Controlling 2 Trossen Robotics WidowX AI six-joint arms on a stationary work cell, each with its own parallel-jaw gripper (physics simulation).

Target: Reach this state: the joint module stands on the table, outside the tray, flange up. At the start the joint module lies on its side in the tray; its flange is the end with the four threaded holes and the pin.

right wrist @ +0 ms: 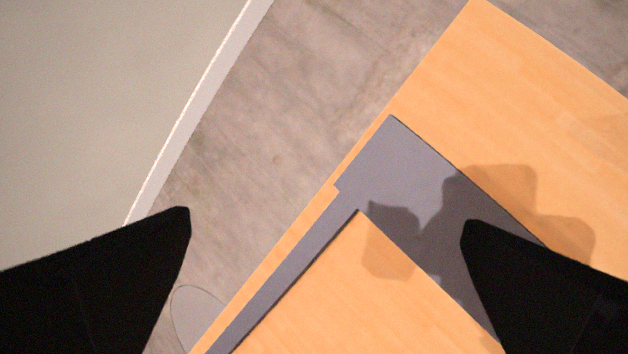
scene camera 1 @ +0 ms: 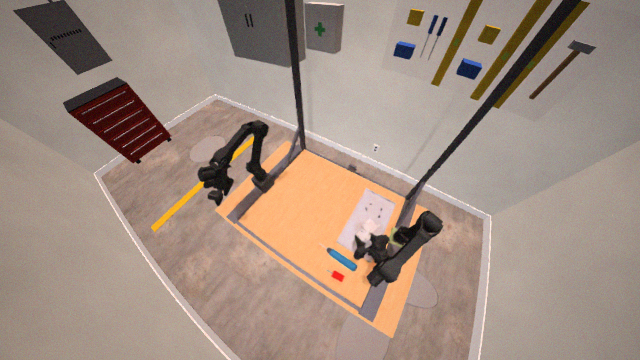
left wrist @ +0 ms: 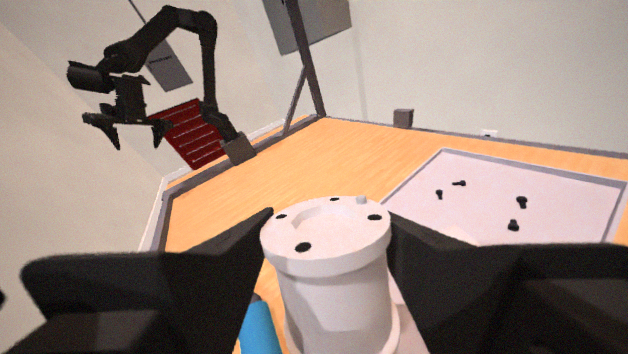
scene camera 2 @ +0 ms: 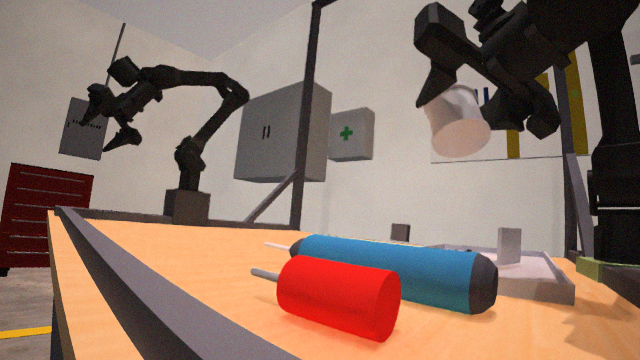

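Where they show: left gripper, fingertip midpoint: (scene camera 1: 360, 233) (left wrist: 321, 212) (scene camera 2: 437, 118); right gripper, fingertip midpoint: (right wrist: 329, 227) (scene camera 1: 222, 200) (left wrist: 138, 149) (scene camera 2: 92, 139); left arm's base, link origin: (scene camera 1: 399, 238) (scene camera 2: 628, 262); right arm's base, link origin: (scene camera 1: 261, 177) (left wrist: 231, 138).
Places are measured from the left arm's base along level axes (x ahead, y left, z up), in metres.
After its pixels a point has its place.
The white joint module (scene camera 2: 459, 125) @[x 0.205, y 0.180, z 0.135 m] (left wrist: 335, 300) @[x 0.194, y 0.159, z 0.174 m] is held in the air above the table (scene camera 1: 295, 210) @[x 0.634, y 0.103, z -0.023 m] (scene camera 2: 200, 260) @[x 0.435, y 0.292, z -0.022 m]. Its flange, with four holes and the pin, faces up in the left wrist view. In scene camera 2 the module leans, and its plain end points down toward the camera. My left gripper (scene camera 1: 369, 250) (scene camera 2: 455, 107) @[x 0.237, y 0.130, z 0.165 m] (left wrist: 321, 212) @[x 0.237, y 0.130, z 0.165 m] is shut on it, just below the flange rim. The pale tray (scene camera 1: 350, 230) @[x 0.277, y 0.072, z -0.018 m] (scene camera 2: 540, 290) @[x 0.134, y 0.192, z -0.014 m] (left wrist: 485, 167) @[x 0.200, y -0.213, z -0.018 m] lies on the table. My right gripper (scene camera 1: 222, 196) @[x 0.961, y 0.302, z 0.165 m] (scene camera 2: 94, 136) @[x 0.961, y 0.302, z 0.165 m] (left wrist: 138, 149) @[x 0.961, y 0.302, z 0.165 m] (right wrist: 329, 227) @[x 0.961, y 0.302, z 0.165 m] is open and empty, far from the module.
A blue screwdriver (scene camera 1: 342, 259) @[x 0.259, y 0.249, z 0.018 m] (scene camera 2: 400, 270) @[x 0.233, y 0.271, z 0.002 m] (left wrist: 261, 327) @[x 0.298, y 0.228, z 0.014 m] lies beside the tray, with a red-handled tool (scene camera 1: 338, 276) @[x 0.245, y 0.334, z 0.011 m] (scene camera 2: 335, 295) @[x 0.239, y 0.349, z -0.001 m] near it. The tray holds a white bracket (scene camera 1: 369, 226) @[x 0.182, y 0.004, z -0.007 m] (scene camera 2: 509, 245) @[x 0.151, y 0.025, z 0.014 m] and several black bolts (left wrist: 521, 201) @[x 0.145, y -0.137, z -0.012 m]. A green block (scene camera 2: 590, 267) @[x 0.050, y 0.020, z -0.008 m] lies by the left arm's base.
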